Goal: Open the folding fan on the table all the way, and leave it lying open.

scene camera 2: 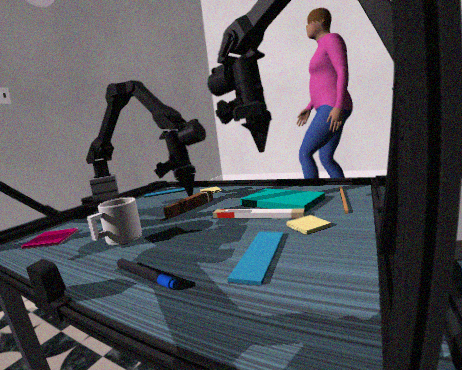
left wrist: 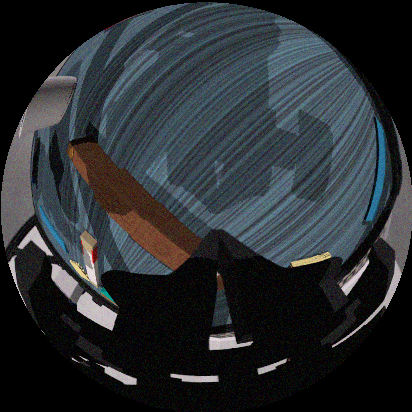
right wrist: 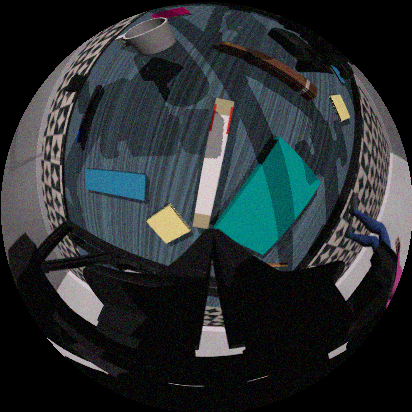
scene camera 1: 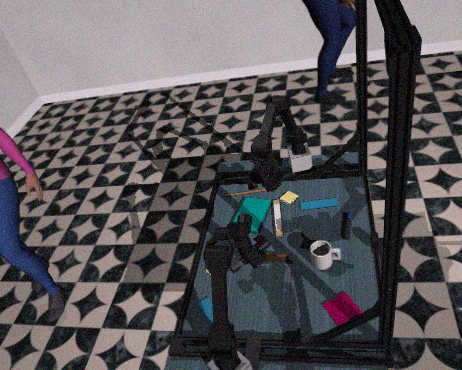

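Pixels of known places: left gripper, fingertip midpoint: (scene camera 2: 191, 197) (left wrist: 216, 234) (right wrist: 297, 69); right gripper, fingertip midpoint: (scene camera 2: 261, 152) (right wrist: 211, 234) (scene camera 1: 272, 190); left arm's base at its link origin: (scene camera 2: 102, 176) (scene camera 1: 227, 362); right arm's base at its link origin: (left wrist: 64, 293) (scene camera 1: 298, 150).
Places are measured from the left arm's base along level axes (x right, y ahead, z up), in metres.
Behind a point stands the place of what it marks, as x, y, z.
The folding fan (scene camera 1: 276, 258) {-0.204, 0.447, -0.082} (scene camera 2: 182, 205) {-0.220, 0.453, -0.078} (left wrist: 142, 222) {-0.247, 0.412, -0.068} (right wrist: 270, 65) {-0.252, 0.434, -0.073} is a narrow brown folded bar on the table, with a pale band near one end and a small orange dot at the other. The left arm covers part of it in scene camera 1, and the fingers cover its banded end in the left wrist view. My left gripper (scene camera 2: 189, 193) {-0.269, 0.367, -0.079} (left wrist: 216, 234) {-0.269, 0.367, -0.079} is shut and empty, low beside the fan's long side; I cannot tell whether it touches. My right gripper (scene camera 2: 261, 150) {-0.378, 0.644, 0.052} (right wrist: 211, 234) {-0.378, 0.644, 0.052} is shut and empty, high above the table, away from the fan.
A teal block (scene camera 1: 253, 212) {-0.467, 0.582, -0.082} (right wrist: 272, 200) {-0.463, 0.571, -0.081} and a white bar (scene camera 1: 277, 220) {-0.344, 0.611, -0.086} (right wrist: 212, 170) {-0.366, 0.631, -0.085} lie beyond the fan. A white mug (scene camera 1: 321, 255) {-0.073, 0.571, -0.091} (scene camera 2: 120, 221) {-0.056, 0.591, -0.048}, a dark marker (scene camera 1: 345, 225) {-0.081, 0.755, -0.084}, blue strip (scene camera 2: 256, 257) {-0.247, 0.817, -0.093}, yellow pad (scene camera 2: 309, 224) {-0.396, 0.770, -0.091} and magenta square (scene camera 1: 341, 308) {0.127, 0.423, -0.091} are around.
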